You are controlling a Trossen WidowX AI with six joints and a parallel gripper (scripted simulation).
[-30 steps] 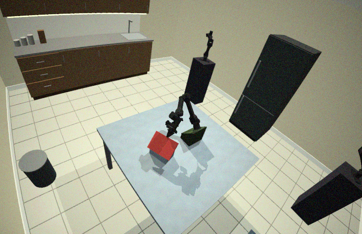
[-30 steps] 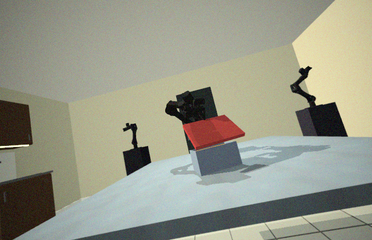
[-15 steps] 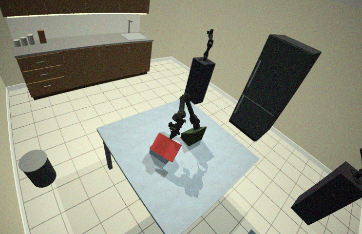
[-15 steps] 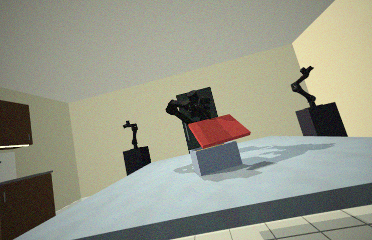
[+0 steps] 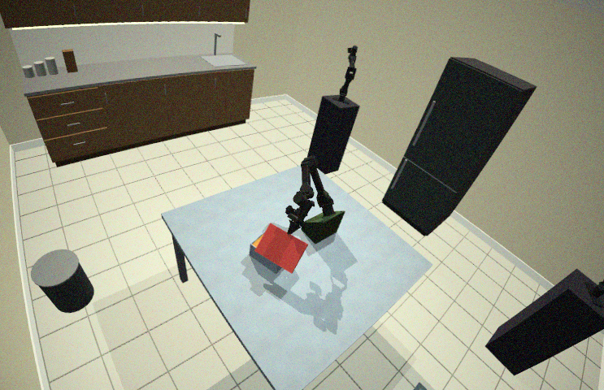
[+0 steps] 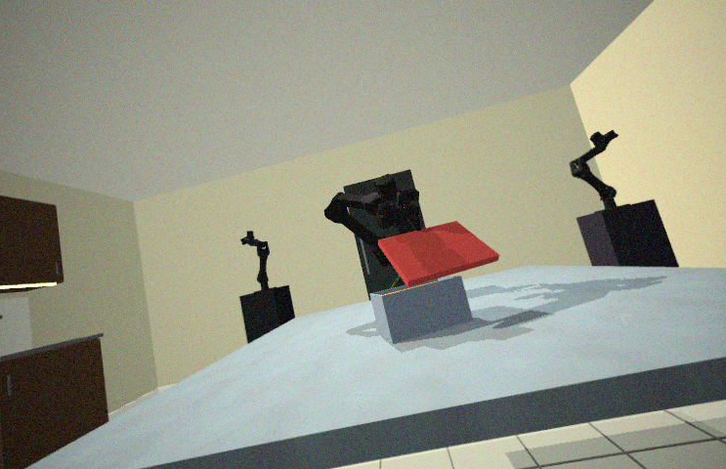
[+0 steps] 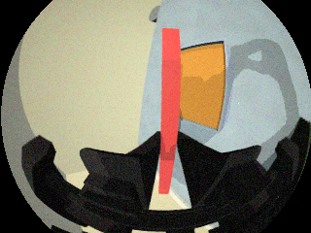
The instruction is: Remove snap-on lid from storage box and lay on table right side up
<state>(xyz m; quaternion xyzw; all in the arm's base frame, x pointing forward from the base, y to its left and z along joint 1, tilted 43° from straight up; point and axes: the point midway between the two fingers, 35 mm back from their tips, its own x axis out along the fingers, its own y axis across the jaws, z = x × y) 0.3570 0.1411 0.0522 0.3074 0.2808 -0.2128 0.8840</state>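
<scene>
My gripper tip is now 60 mm short of the red lid, 30 mm to the right of it and 50 mm above it. Also, from my gripper tip: grey storage box 60 mm ahead, 50 mm to the right, 180 mm below.
</scene>
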